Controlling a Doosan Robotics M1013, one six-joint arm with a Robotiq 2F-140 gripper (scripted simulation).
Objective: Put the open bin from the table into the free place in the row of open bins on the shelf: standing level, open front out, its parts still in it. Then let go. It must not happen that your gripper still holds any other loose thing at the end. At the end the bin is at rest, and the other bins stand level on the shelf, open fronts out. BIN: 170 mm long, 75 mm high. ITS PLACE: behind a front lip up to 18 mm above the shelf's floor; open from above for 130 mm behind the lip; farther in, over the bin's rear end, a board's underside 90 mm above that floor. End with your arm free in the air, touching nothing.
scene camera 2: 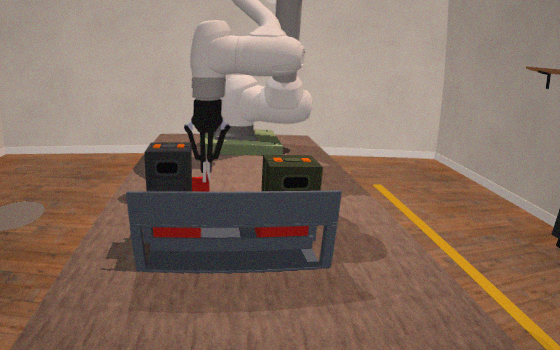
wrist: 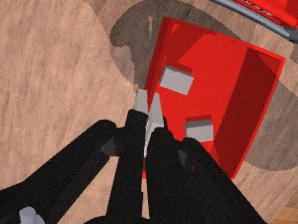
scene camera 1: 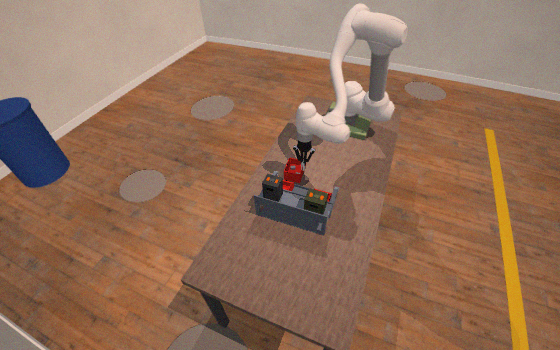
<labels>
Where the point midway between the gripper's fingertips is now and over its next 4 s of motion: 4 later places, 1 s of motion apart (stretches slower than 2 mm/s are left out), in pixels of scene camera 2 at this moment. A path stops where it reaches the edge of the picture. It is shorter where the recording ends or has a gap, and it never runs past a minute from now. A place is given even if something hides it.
My gripper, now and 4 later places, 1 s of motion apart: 206,183; 206,176; 206,171; 225,170; 239,171
</labels>
